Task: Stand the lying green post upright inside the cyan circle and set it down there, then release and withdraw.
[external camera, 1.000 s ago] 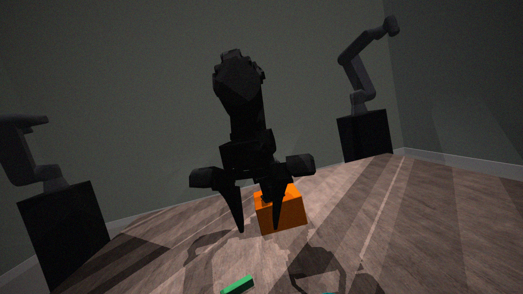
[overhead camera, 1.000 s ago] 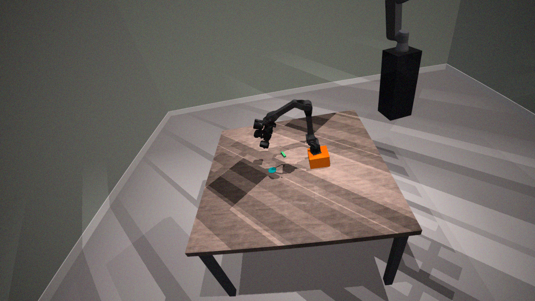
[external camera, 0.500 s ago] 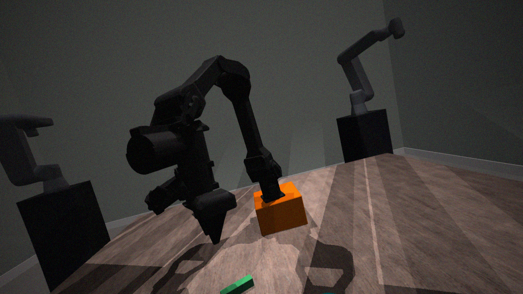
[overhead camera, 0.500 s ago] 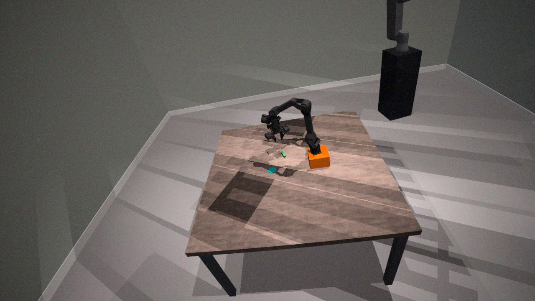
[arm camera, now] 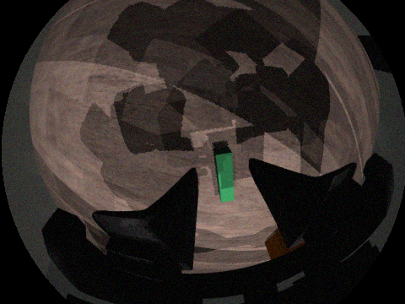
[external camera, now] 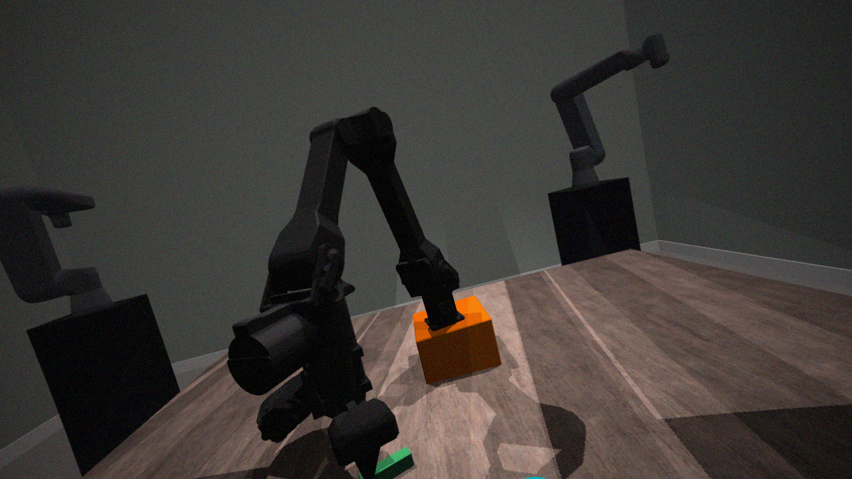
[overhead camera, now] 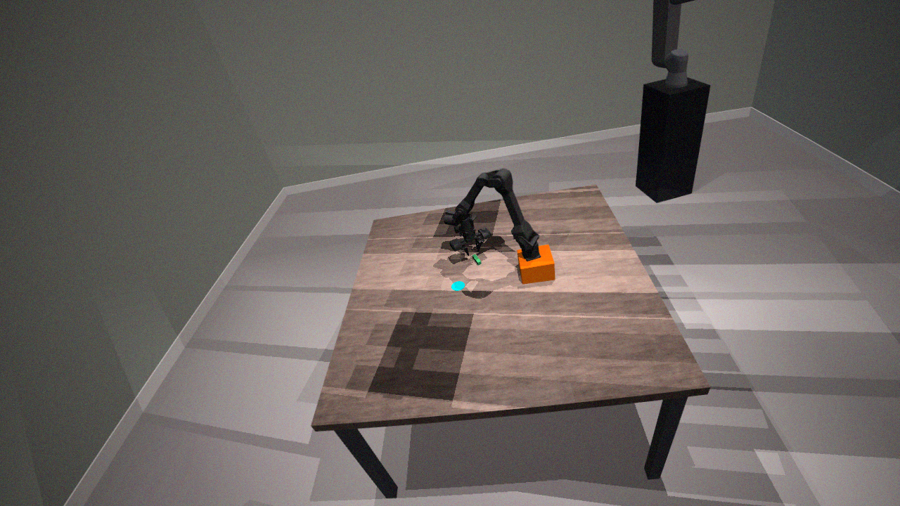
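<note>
Now: the green post 1 cm behind my gripper tip, 2 cm to the left of it and 2 cm below it. The rest, counted from my gripper tip: cyan circle (11 cm ahead, 16 cm to the left, 3 cm below).
</note>
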